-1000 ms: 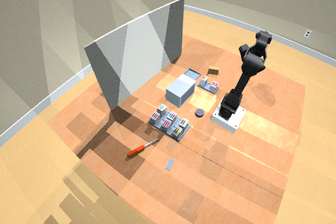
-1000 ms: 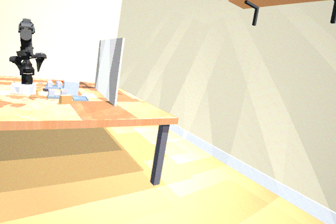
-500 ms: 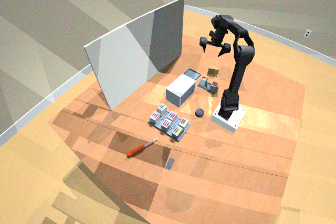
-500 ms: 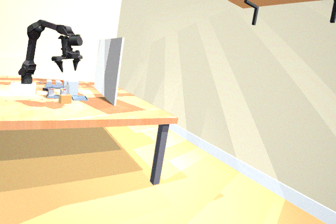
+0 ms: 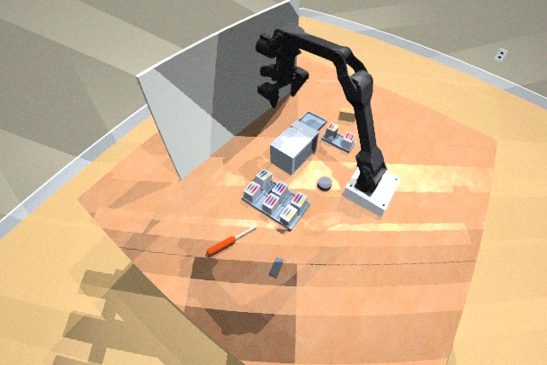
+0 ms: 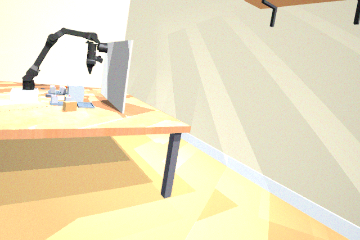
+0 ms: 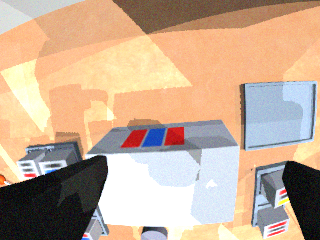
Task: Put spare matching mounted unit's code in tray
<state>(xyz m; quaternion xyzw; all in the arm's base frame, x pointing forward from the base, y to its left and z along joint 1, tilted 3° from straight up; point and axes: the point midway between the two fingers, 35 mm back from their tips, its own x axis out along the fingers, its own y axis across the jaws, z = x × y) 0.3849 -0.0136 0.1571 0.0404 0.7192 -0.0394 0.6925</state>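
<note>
My gripper tip is now 160 mm past the grey spare, 260 mm to the right of it and 160 mm above it. Also, from my gripper tip: mounted unit: 80 mm behind, 40 mm to the left, 150 mm below; then shallow blue-grey tray: 30 mm behind, 140 mm to the right, 190 mm below; then tall grey panel: 170 mm ahead, 40 mm to the left, 30 mm above.
</note>
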